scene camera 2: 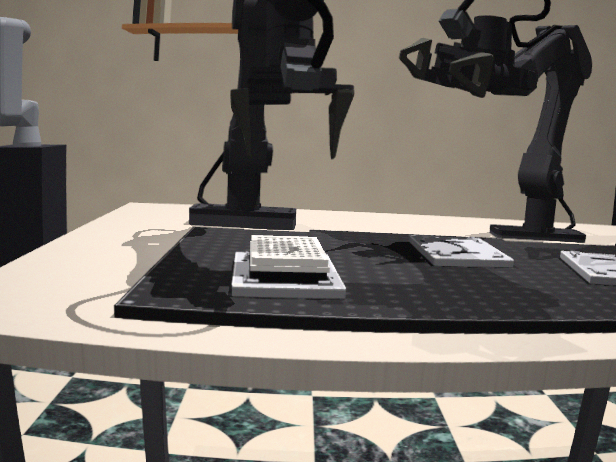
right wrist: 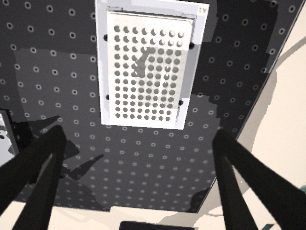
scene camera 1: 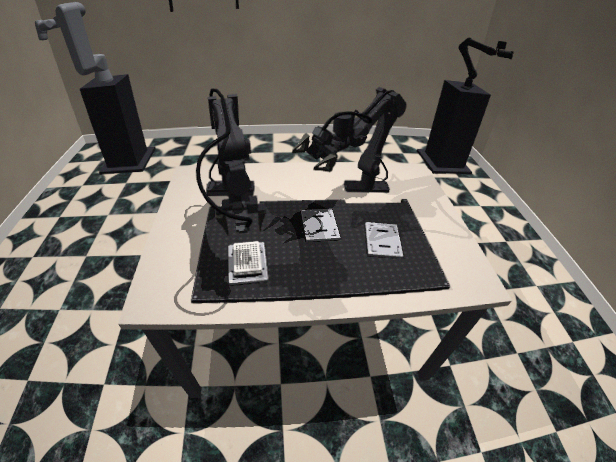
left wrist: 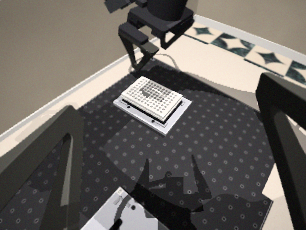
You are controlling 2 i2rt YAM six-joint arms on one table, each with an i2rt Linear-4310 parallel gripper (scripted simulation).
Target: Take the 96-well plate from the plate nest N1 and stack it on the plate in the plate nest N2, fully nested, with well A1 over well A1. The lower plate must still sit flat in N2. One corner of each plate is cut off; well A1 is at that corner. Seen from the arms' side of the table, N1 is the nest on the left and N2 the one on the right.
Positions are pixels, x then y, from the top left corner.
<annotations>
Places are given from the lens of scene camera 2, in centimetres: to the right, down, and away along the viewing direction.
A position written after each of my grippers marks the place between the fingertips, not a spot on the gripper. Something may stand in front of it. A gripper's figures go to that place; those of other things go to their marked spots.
my left gripper (scene camera 2: pixel 424 60): 17, -25, 82
my right gripper (scene camera 2: pixel 291 158): -2, -8, 67
white 96-well plate (scene camera 2: pixel 267 253): -4, 2, 66
black 96-well plate (scene camera 2: pixel 264 276): -5, 5, 64
</annotations>
